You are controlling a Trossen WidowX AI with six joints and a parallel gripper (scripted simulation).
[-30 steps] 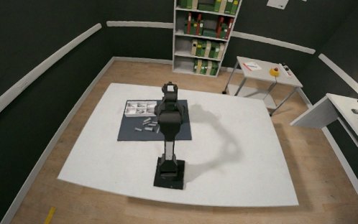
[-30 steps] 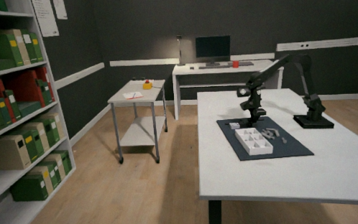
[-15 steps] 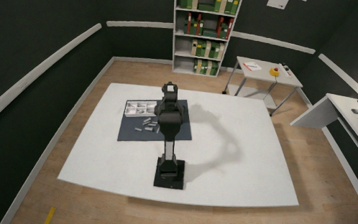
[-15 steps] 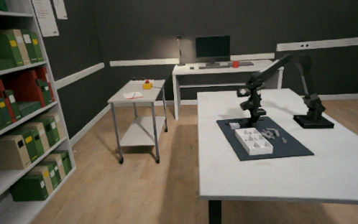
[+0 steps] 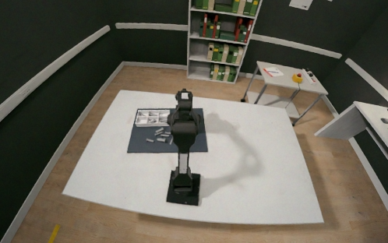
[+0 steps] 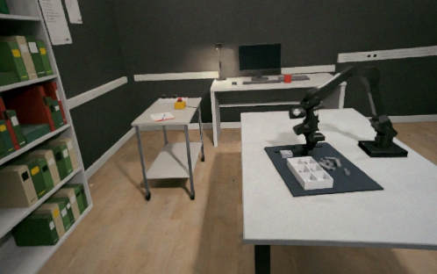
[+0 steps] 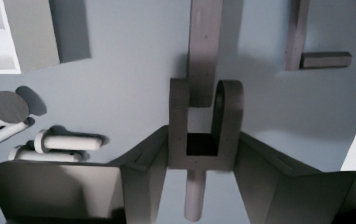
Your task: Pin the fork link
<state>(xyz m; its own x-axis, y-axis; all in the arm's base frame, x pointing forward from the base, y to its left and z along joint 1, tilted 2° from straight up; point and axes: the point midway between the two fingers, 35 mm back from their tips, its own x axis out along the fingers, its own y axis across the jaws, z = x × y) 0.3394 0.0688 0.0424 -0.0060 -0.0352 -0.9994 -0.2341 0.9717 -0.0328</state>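
Now: hand 40 mm short of the eye plate, 10 mm to the right of it and 50 mm above it. From my hand the other things lie so: dark blue mat (100 mm to the left, 70 mm below); grey block (110 mm ahead, 30 mm to the left, 50 mm below); pin (50 mm behind, 90 mm to the left, 60 mm below).
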